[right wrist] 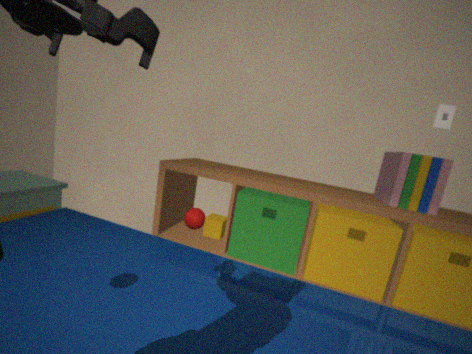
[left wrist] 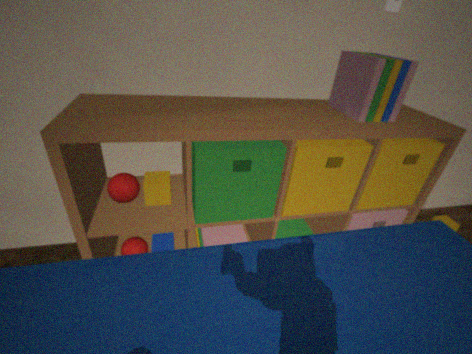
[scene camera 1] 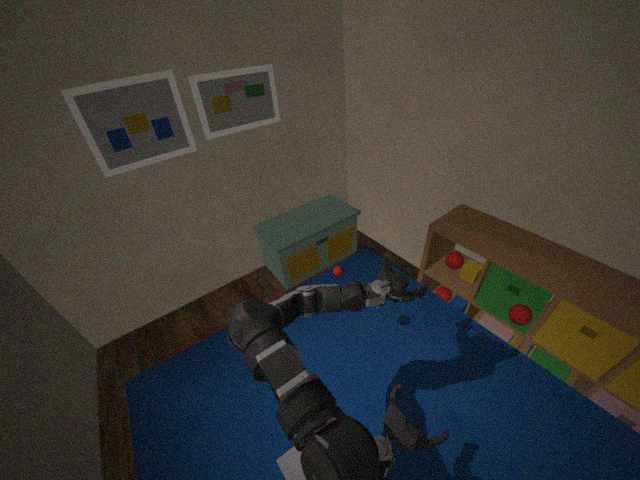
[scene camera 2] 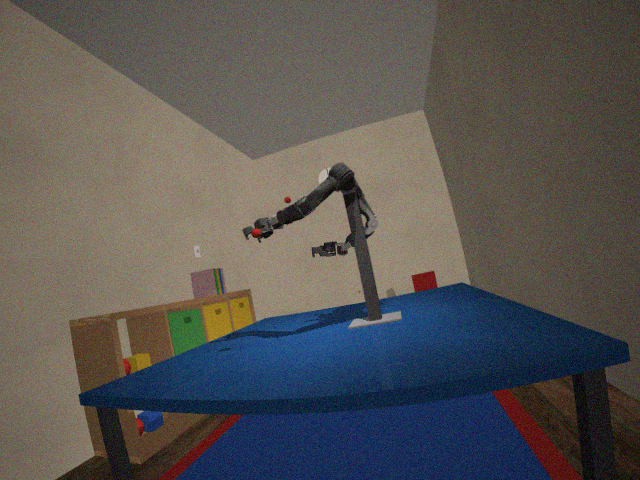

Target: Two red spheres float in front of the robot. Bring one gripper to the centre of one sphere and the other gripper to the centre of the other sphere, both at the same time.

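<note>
One floating red sphere [scene camera 1: 337, 270] [scene camera 2: 256, 233] shows left of the left hand, on the cabinet side, in scene camera 1, and overlaps the left hand in scene camera 2. The other floating red sphere [scene camera 1: 520, 314] [scene camera 2: 287, 199] is larger in scene camera 1, in front of the green bin. My left gripper [scene camera 1: 407, 280] [scene camera 2: 251, 237] [right wrist: 99, 57] is open and empty, apart from its nearest sphere in scene camera 1. My right gripper [scene camera 1: 421, 413] [scene camera 2: 313, 253] is open and empty, lower and nearer the pedestal than the second sphere. Neither floating sphere shows in the wrist views.
A wooden shelf [scene camera 1: 516, 232] [left wrist: 200, 120] [right wrist: 280, 180] holds coloured bins and two more red balls [scene camera 1: 454, 259] [left wrist: 123, 187]. The blue table [scene camera 2: 361, 382] lies below the arms. The pedestal [scene camera 2: 364, 263] stands on it. A teal cabinet [scene camera 1: 305, 219] stands in the corner.
</note>
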